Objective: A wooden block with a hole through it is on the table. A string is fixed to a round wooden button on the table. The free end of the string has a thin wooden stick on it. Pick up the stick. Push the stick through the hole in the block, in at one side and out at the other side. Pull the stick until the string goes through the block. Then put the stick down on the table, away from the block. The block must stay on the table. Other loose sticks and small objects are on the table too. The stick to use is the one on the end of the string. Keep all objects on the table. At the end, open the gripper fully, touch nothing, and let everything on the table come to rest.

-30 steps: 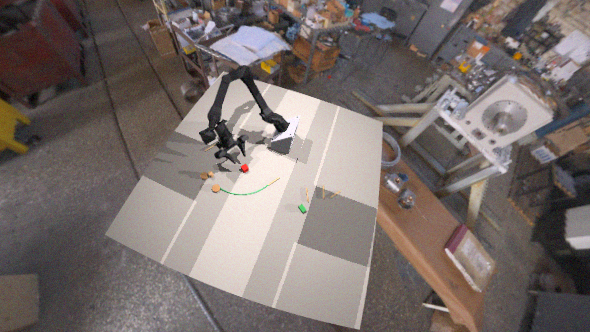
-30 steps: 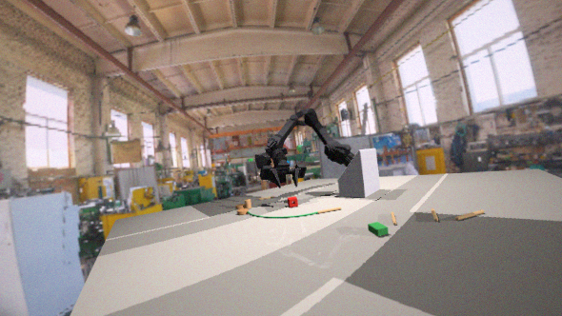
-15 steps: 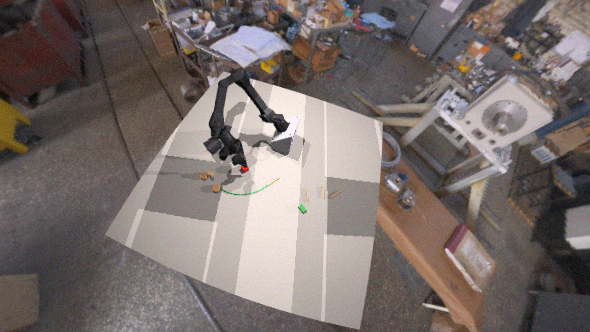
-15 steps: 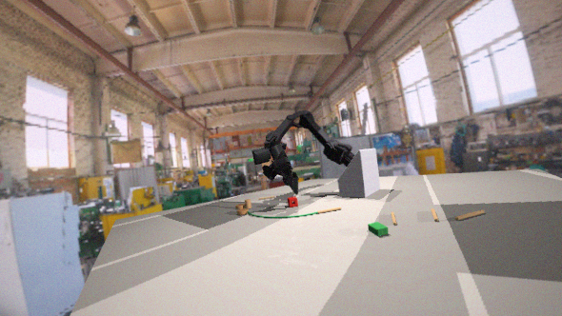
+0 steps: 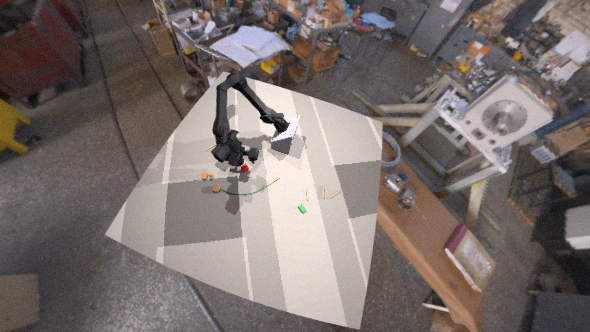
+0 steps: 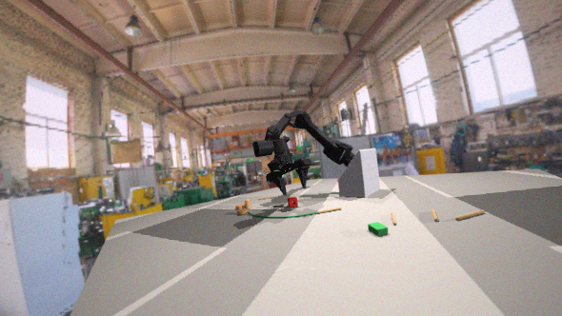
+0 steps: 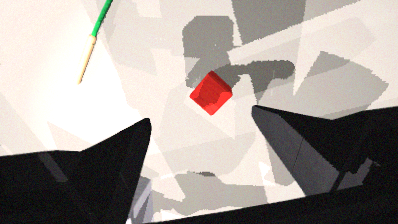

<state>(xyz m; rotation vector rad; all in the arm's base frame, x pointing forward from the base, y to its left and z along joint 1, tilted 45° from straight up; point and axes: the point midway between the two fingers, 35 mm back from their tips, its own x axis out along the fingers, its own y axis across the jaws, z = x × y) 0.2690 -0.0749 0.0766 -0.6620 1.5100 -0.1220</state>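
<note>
My gripper tip is now 1 cm short of the small red block and 4 cm above it. The rest, counted from my gripper tip: wooden peg (13 cm ahead, 15 cm to the right, 3 cm below); then small green block (8 cm ahead, 37 cm to the left, 4 cm below).
</note>
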